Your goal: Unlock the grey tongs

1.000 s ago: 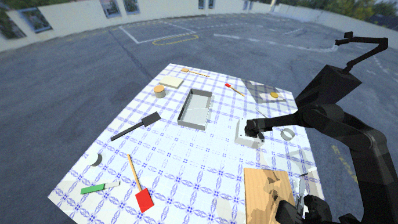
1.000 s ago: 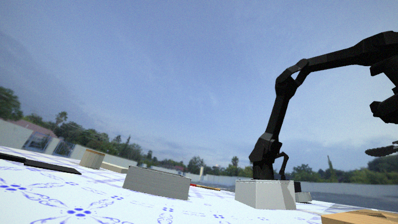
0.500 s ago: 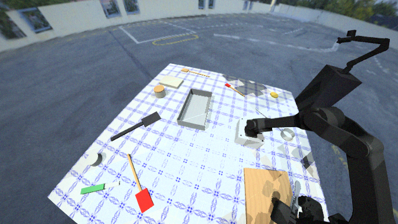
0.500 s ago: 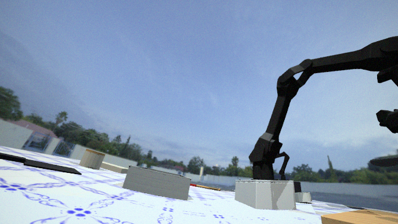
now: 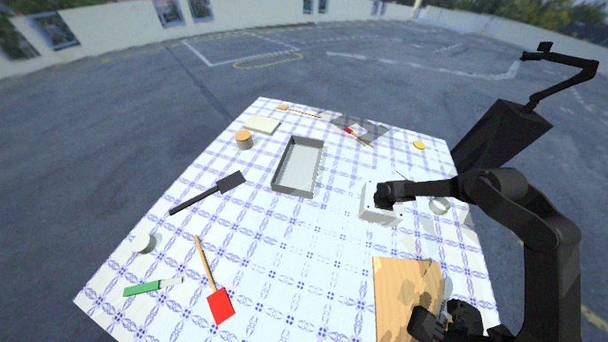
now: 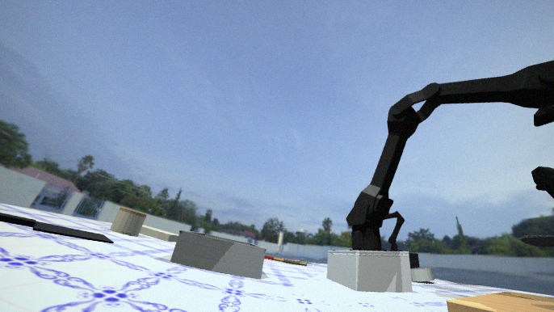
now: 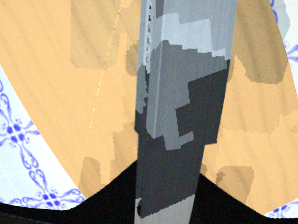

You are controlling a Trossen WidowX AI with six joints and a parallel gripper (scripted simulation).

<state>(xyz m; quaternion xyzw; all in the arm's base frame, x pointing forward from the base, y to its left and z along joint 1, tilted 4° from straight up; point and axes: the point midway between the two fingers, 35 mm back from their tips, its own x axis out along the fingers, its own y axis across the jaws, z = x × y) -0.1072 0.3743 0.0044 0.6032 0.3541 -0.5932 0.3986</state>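
Now: gripper tip 1 cm past the wooden board, 3 cm to the left of it and 6 cm above it. The rest, counted from my gripper tip: black spatula (77 cm ahead, 30 cm to the right, 7 cm below); then grey roasting tin (44 cm ahead, 52 cm to the right, 4 cm below); then red spatula (60 cm ahead, 6 cm below).
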